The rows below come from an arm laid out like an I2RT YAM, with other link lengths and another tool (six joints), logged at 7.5 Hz.
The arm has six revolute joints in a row. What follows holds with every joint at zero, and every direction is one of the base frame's. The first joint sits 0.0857 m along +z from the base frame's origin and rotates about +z. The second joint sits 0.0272 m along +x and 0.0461 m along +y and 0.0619 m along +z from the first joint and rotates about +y. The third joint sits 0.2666 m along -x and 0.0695 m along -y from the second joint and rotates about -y. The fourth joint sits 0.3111 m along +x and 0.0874 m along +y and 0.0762 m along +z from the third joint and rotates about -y. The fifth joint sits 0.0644 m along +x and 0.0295 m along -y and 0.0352 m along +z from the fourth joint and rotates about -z. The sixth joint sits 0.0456 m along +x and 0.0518 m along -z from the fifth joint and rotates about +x. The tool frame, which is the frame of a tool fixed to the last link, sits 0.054 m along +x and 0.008 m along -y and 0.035 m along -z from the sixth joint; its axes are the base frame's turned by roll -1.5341, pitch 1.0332 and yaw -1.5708 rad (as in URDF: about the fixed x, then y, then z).
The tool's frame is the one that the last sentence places.
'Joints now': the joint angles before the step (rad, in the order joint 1, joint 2, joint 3, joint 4, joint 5, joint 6). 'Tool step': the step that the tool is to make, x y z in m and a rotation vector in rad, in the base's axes. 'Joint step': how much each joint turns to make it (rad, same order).
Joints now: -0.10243, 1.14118, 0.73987, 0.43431, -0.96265, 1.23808
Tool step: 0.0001, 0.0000, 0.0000, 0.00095, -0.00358, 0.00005
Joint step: -0.00005, 0.00027, -0.00169, 0.00731, -0.00005, 0.00230
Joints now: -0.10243, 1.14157, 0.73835, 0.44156, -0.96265, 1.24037
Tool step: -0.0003, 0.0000, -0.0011, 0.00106, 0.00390, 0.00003
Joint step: -0.00015, -0.00021, -0.00279, -0.00046, -0.00015, 0.00116
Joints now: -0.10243, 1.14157, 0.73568, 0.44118, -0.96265, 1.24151
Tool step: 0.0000, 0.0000, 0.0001, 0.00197, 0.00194, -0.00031
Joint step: -0.00007, 0.00002, -0.00008, 0.00049, 0.00030, 0.00307
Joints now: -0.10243, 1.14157, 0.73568, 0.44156, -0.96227, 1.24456
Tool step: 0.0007, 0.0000, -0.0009, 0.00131, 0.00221, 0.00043
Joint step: 0.00013, 0.00422, -0.00005, 0.00349, -0.00026, 0.00190
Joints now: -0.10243, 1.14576, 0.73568, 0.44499, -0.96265, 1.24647
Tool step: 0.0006, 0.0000, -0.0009, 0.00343, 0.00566, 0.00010
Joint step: 0.00003, 0.00397, -0.00014, 0.00221, 0.00002, 0.00496
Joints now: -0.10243, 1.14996, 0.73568, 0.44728, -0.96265, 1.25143
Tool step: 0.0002, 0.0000, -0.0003, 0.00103, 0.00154, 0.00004
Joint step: 0.00001, 0.00130, -0.00012, 0.00103, 0.00000, 0.00152
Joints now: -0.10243, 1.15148, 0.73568, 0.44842, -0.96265, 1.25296
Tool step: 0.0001, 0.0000, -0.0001, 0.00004, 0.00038, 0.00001
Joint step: 0.00003, 0.00056, 0.00017, 0.00001, 0.00002, 0.00000
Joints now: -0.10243, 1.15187, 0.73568, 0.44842, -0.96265, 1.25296
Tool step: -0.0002, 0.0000, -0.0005, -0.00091, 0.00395, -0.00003
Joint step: 0.00001, -0.00032, 0.00018, -0.00622, 0.00000, -0.00229
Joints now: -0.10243, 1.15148, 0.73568, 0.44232, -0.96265, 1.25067
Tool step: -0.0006, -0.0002, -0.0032, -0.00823, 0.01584, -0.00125
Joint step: -0.00013, 0.00003, 0.00042, -0.02939, 0.00100, -0.01718
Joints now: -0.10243, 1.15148, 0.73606, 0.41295, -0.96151, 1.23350
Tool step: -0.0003, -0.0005, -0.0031, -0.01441, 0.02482, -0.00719
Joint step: 0.00016, -0.00010, 0.00727, -0.05428, 0.00779, -0.02897
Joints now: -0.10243, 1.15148, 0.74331, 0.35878, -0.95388, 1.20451
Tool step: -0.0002, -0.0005, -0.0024, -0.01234, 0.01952, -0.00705
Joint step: 0.00011, 0.00014, 0.00627, -0.04350, 0.00812, -0.02363
